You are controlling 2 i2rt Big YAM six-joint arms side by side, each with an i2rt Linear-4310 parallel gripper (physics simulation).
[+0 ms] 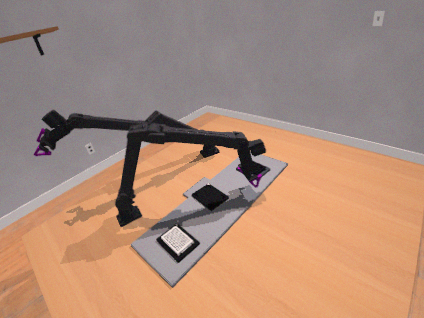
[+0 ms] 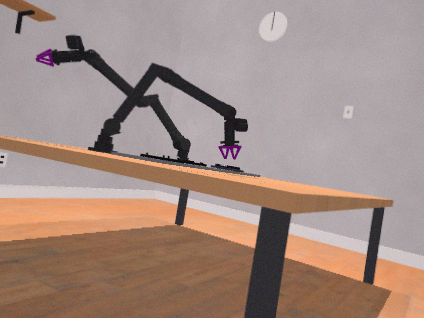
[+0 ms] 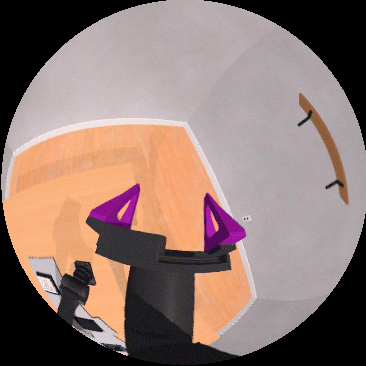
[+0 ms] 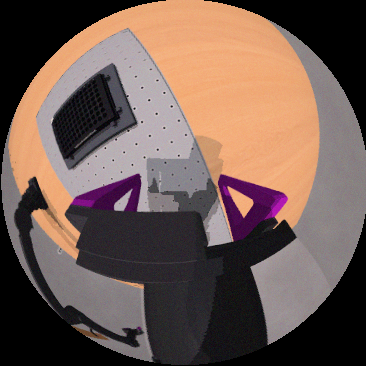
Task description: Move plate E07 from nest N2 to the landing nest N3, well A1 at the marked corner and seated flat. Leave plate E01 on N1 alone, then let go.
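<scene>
A white well plate [image 1: 176, 239] [image 3: 47, 283] sits in a black nest at the near end of the grey board [image 1: 146, 244] [image 4: 150, 85]. A black well plate [image 4: 85, 114] lies in the nest [image 4: 128, 118] near the board's far end. The middle nest [image 1: 210, 196] [image 3: 88, 324] looks dark and flat; its contents are unclear. Labels and the marked corner are unreadable. My right gripper [image 1: 249, 179] [image 2: 230, 156] [image 4: 180, 177] is open, empty, pointing down above the board's far end, to one side of the black plate. My left gripper [image 1: 38, 143] [image 2: 40, 58] [image 3: 172, 190] is open, empty, raised far away.
The arms cross above the wooden table [image 1: 325, 240] [image 2: 200, 181]. The right arm's base [image 1: 129, 218] stands beside the board, and the left arm's base [image 1: 209, 151] stands farther back. A wall shelf [image 1: 30, 35] [image 3: 327, 145] is beyond the left gripper.
</scene>
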